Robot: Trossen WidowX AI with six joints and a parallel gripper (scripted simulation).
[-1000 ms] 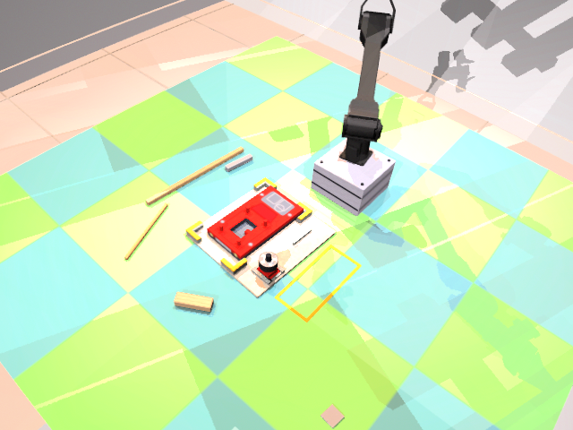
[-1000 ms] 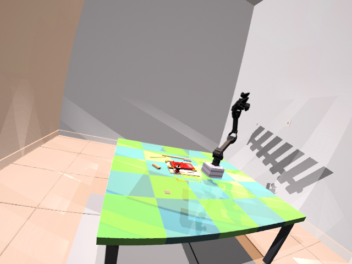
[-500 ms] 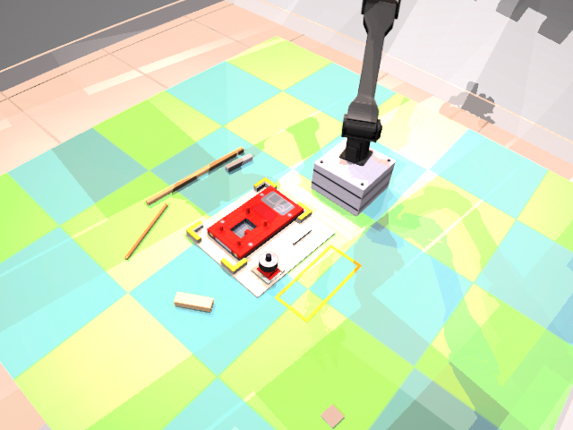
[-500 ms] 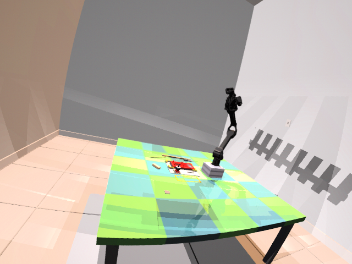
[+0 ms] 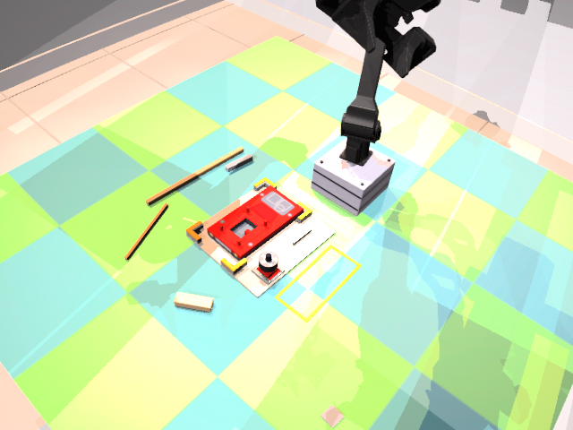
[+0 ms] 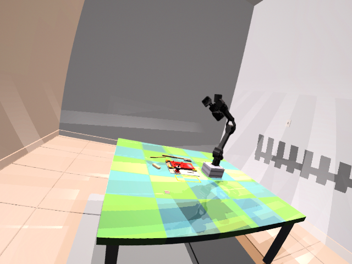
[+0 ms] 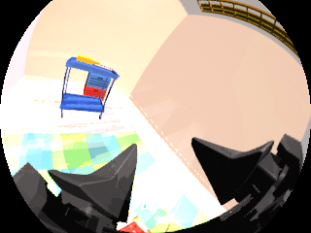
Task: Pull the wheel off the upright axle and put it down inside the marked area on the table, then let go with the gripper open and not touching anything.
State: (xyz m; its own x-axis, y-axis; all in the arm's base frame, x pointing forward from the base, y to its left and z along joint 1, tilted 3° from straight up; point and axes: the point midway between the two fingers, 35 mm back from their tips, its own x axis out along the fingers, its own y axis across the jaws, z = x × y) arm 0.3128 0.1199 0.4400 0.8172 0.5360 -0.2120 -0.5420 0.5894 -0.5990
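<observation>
The grey wheel is 2 cm ahead of my gripper tip, 14 cm to the right of it and 49 cm below it.
</observation>
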